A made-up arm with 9 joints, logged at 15 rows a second.
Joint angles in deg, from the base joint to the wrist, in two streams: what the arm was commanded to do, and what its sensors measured. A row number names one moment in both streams.
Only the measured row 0 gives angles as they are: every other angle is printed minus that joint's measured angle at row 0.
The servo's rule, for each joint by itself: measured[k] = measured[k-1] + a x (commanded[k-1-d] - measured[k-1]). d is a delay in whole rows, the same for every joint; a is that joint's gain. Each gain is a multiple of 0.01, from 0.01 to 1. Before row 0 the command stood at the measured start. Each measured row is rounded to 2 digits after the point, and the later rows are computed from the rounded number. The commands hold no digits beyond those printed.
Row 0, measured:
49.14 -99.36 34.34 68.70 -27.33 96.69 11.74 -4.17 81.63
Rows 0 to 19, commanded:
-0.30 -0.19 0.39 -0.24 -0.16 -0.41 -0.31 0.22 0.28
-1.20 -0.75 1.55 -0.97 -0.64 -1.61 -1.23 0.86 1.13
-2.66 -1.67 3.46 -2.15 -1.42 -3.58 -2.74 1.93 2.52
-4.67 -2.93 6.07 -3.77 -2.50 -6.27 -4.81 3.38 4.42
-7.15 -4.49 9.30 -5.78 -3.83 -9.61 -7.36 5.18 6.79
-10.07 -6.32 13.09 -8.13 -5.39 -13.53 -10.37 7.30 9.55
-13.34 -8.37 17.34 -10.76 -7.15 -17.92 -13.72 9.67 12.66
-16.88 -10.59 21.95 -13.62 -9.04 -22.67 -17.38 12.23 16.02
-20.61 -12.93 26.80 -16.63 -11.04 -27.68 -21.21 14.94 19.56
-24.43 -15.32 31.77 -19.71 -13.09 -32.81 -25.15 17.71 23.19
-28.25 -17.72 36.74 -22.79 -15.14 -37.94 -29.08 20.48 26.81
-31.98 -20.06 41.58 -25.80 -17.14 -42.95 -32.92 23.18 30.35
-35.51 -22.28 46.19 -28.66 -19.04 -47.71 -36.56 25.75 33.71
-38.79 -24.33 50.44 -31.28 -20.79 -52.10 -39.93 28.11 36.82
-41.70 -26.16 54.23 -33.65 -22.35 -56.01 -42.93 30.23 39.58
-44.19 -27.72 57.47 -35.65 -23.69 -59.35 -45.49 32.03 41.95
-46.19 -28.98 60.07 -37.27 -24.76 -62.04 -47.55 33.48 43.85
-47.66 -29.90 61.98 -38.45 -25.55 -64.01 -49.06 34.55 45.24
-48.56 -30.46 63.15 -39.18 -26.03 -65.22 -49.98 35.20 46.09
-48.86 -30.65 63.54 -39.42 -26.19 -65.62 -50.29 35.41 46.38
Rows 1 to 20, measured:
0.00 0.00 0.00 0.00 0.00 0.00 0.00 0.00 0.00
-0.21 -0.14 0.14 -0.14 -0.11 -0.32 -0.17 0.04 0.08
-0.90 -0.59 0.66 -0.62 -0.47 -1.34 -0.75 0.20 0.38
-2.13 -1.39 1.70 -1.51 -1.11 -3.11 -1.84 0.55 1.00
-3.91 -2.53 3.32 -2.82 -2.04 -5.61 -3.47 1.12 1.99
-6.18 -3.98 5.53 -4.54 -3.24 -8.77 -5.61 1.93 3.38
-8.90 -5.71 8.33 -6.62 -4.68 -12.53 -8.23 3.00 5.17
-12.01 -7.68 11.66 -9.02 -6.33 -16.79 -11.25 4.33 7.34
-15.42 -9.83 15.47 -11.69 -8.15 -21.44 -14.62 5.91 9.86
-19.05 -12.12 19.66 -14.56 -10.09 -26.37 -18.24 7.72 12.67
-22.82 -14.49 24.14 -17.55 -12.10 -31.46 -22.04 9.72 15.72
-26.62 -16.88 28.80 -20.59 -14.14 -36.58 -25.91 11.87 18.94
-30.37 -19.23 33.53 -23.61 -16.15 -41.61 -29.77 14.13 22.25
-33.97 -21.49 38.21 -26.54 -18.09 -46.43 -33.50 16.45 25.57
-37.34 -23.59 42.74 -29.29 -19.90 -50.91 -37.04 18.78 28.83
-40.39 -25.49 46.99 -31.82 -21.54 -54.94 -40.28 21.07 31.95
-43.05 -27.14 50.87 -34.04 -22.98 -58.42 -43.15 23.26 34.85
-45.25 -28.50 54.27 -35.91 -24.17 -61.28 -45.57 25.30 37.46
-46.94 -29.54 57.12 -37.38 -25.09 -63.44 -47.49 27.15 39.72
-48.07 -30.22 59.35 -38.42 -25.72 -64.85 -48.86 28.76 41.57
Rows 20 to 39, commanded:
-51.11 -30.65 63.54 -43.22 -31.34 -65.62 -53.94 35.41 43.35
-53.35 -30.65 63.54 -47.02 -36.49 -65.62 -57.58 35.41 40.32
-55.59 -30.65 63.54 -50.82 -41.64 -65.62 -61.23 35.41 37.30
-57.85 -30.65 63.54 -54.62 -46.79 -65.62 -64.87 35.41 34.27
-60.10 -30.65 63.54 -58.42 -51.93 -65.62 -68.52 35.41 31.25
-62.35 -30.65 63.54 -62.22 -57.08 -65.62 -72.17 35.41 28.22
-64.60 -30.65 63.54 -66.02 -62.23 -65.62 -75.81 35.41 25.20
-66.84 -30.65 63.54 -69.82 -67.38 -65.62 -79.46 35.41 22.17
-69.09 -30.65 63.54 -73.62 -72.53 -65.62 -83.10 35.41 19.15
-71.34 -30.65 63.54 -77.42 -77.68 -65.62 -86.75 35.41 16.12
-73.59 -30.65 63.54 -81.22 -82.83 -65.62 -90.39 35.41 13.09
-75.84 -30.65 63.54 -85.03 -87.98 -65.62 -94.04 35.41 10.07
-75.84 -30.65 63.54 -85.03 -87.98 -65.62 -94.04 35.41 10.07
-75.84 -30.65 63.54 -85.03 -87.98 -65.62 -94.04 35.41 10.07
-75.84 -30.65 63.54 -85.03 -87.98 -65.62 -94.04 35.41 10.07
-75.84 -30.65 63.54 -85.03 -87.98 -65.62 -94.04 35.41 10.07
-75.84 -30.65 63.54 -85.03 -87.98 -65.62 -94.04 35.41 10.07
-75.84 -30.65 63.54 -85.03 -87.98 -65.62 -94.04 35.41 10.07
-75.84 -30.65 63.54 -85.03 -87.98 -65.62 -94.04 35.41 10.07
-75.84 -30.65 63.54 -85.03 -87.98 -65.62 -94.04 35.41 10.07
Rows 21 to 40, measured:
-48.62 -30.54 60.90 -39.00 -26.03 -65.46 -49.65 30.09 42.96
-50.36 -30.62 61.88 -41.45 -29.59 -65.59 -52.01 31.15 43.07
-52.45 -30.64 62.49 -44.68 -34.21 -65.61 -55.07 32.00 42.27
-54.65 -30.65 62.88 -48.24 -39.19 -65.62 -58.46 32.68 40.83
-56.89 -30.65 63.12 -51.94 -44.28 -65.62 -61.99 33.23 38.93
-59.14 -30.65 63.28 -55.70 -49.41 -65.62 -65.58 33.67 36.70
-61.39 -30.65 63.38 -59.48 -54.55 -65.62 -69.20 34.02 34.24
-63.64 -30.65 63.44 -63.27 -59.70 -65.62 -72.84 34.30 31.62
-65.88 -30.65 63.48 -67.07 -64.85 -65.62 -76.48 34.52 28.88
-68.13 -30.65 63.50 -70.87 -70.00 -65.62 -80.12 34.70 26.06
-70.38 -30.65 63.51 -74.67 -75.15 -65.62 -83.77 34.84 23.18
-72.63 -30.65 63.52 -78.47 -80.30 -65.62 -87.41 34.95 20.25
-74.88 -30.65 63.53 -82.27 -85.45 -65.62 -91.06 35.04 17.30
-75.55 -30.65 63.53 -83.87 -87.15 -65.62 -92.70 35.11 15.20
-75.75 -30.65 63.53 -84.54 -87.71 -65.62 -93.44 35.17 13.71
-75.81 -30.65 63.53 -84.82 -87.89 -65.62 -93.77 35.22 12.65
-75.83 -30.65 63.53 -84.94 -87.95 -65.62 -93.92 35.26 11.90
-75.84 -30.65 63.53 -84.99 -87.97 -65.62 -93.99 35.29 11.37
-75.84 -30.65 63.53 -85.01 -87.98 -65.62 -94.02 35.31 10.99
-75.84 -30.65 63.53 -85.02 -87.98 -65.62 -94.03 35.33 10.72

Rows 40 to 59, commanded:
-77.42 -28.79 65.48 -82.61 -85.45 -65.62 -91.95 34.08 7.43
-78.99 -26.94 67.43 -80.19 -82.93 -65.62 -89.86 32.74 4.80
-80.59 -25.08 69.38 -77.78 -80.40 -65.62 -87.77 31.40 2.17
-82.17 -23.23 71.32 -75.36 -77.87 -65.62 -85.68 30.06 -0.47
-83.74 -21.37 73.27 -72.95 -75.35 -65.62 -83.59 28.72 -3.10
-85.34 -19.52 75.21 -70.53 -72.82 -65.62 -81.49 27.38 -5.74
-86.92 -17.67 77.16 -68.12 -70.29 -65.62 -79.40 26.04 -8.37
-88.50 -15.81 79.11 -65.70 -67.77 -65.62 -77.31 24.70 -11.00
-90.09 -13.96 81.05 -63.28 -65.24 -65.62 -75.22 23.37 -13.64
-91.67 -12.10 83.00 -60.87 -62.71 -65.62 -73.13 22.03 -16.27
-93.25 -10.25 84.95 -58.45 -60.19 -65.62 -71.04 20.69 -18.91
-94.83 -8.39 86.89 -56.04 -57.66 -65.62 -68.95 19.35 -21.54
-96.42 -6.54 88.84 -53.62 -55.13 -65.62 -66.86 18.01 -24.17
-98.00 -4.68 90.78 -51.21 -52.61 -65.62 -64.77 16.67 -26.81
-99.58 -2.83 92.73 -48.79 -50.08 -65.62 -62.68 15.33 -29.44
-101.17 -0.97 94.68 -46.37 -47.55 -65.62 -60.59 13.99 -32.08
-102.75 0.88 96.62 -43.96 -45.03 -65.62 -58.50 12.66 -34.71
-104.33 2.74 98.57 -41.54 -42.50 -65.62 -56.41 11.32 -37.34
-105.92 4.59 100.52 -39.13 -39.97 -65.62 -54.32 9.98 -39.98
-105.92 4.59 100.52 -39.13 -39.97 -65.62 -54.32 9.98 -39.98
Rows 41 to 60, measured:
-75.84 -30.65 63.53 -85.03 -87.98 -65.62 -94.04 35.35 10.53
-76.95 -29.27 64.25 -83.63 -86.28 -65.62 -92.89 35.10 9.63
-78.38 -27.55 65.43 -81.63 -84.04 -65.62 -91.22 34.63 8.23
-79.93 -25.72 66.89 -79.40 -81.60 -65.62 -89.32 33.98 6.47
-81.50 -23.88 68.53 -77.06 -79.10 -65.62 -87.32 33.20 4.46
-83.07 -22.02 70.28 -74.68 -76.59 -65.62 -85.27 32.30 2.27
-84.66 -20.17 72.10 -72.27 -74.06 -65.62 -83.19 31.32 -0.05
-86.24 -18.32 73.97 -69.86 -71.53 -65.62 -81.11 30.26 -2.46
-87.82 -16.46 75.87 -67.45 -69.01 -65.62 -79.02 29.15 -4.94
-89.41 -14.61 77.79 -65.03 -66.48 -65.62 -76.93 27.99 -7.46
-90.99 -12.75 79.72 -62.62 -63.95 -65.62 -74.84 26.80 -10.01
-92.57 -10.90 81.66 -60.20 -61.43 -65.62 -72.75 25.58 -12.59
-94.15 -9.04 83.60 -57.79 -58.90 -65.62 -70.66 24.33 -15.19
-95.74 -7.19 85.54 -55.37 -56.37 -65.62 -68.57 23.07 -17.79
-97.32 -5.33 87.48 -52.96 -53.85 -65.62 -66.48 21.79 -20.41
-98.90 -3.48 89.42 -50.54 -51.32 -65.62 -64.39 20.50 -23.03
-100.49 -1.62 91.37 -48.12 -48.79 -65.62 -62.30 19.20 -25.65
-102.07 0.23 93.31 -45.71 -46.27 -65.62 -60.21 17.89 -28.28
-103.65 2.09 95.26 -43.29 -43.74 -65.62 -58.12 16.58 -30.91
-105.24 3.94 97.21 -40.88 -41.21 -65.62 -56.03 15.26 -33.54

